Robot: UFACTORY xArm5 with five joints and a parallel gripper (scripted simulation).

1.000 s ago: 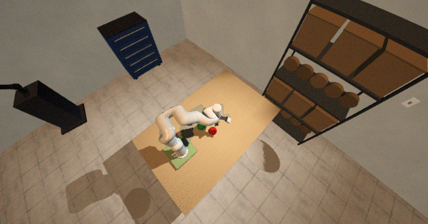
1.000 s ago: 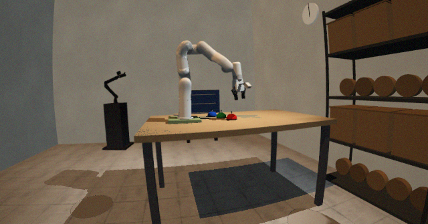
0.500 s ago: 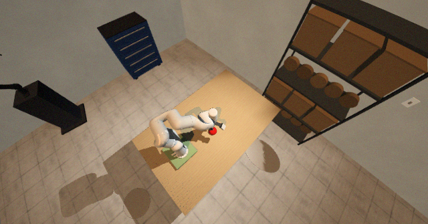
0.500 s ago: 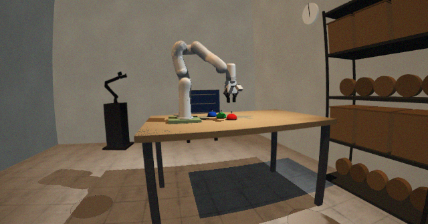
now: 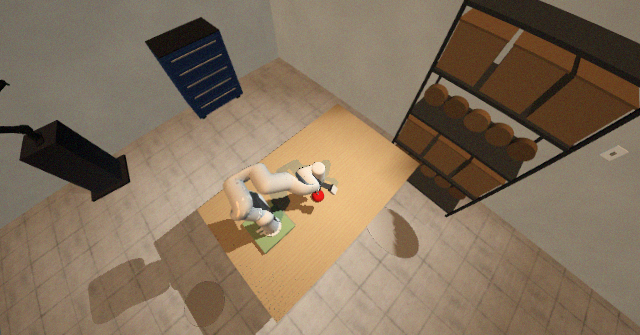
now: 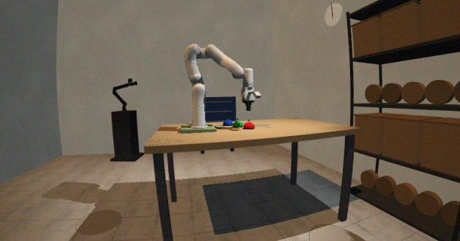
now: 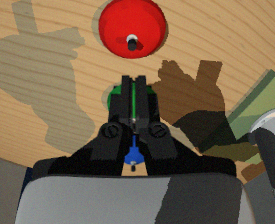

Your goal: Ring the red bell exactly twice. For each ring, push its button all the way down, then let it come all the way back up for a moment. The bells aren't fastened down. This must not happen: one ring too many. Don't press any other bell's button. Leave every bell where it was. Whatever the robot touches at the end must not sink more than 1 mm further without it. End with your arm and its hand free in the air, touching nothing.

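Now: hand 110 mm above the red bell. The rest, counted from my hand: blue bell (220 mm to the left, 140 mm behind, 110 mm below); green bell (110 mm to the left, 110 mm below, 70 mm behind).
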